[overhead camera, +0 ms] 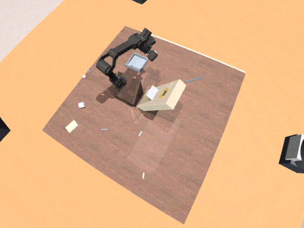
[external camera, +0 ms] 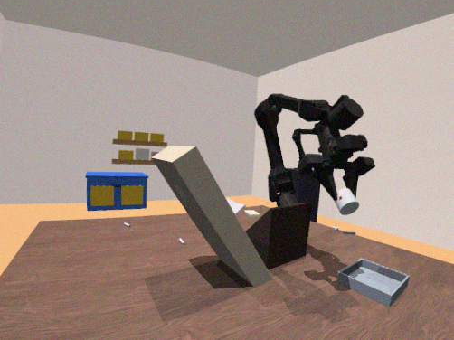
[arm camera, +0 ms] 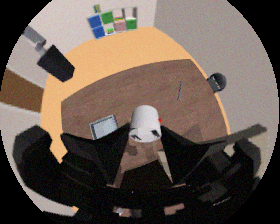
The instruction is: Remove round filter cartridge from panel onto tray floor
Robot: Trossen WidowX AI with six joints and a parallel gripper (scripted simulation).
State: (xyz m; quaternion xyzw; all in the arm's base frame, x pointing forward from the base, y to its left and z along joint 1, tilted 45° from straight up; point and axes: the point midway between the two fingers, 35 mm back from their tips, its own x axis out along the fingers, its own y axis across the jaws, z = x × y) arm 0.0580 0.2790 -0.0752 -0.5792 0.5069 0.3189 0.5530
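My gripper tip is 25 cm above the grey tray and 19 cm past it. From my gripper tip the other things lie so: cream block: 78 cm to the right, 26 cm below, 24 cm behind; round filter cartridge: right at my gripper tip.
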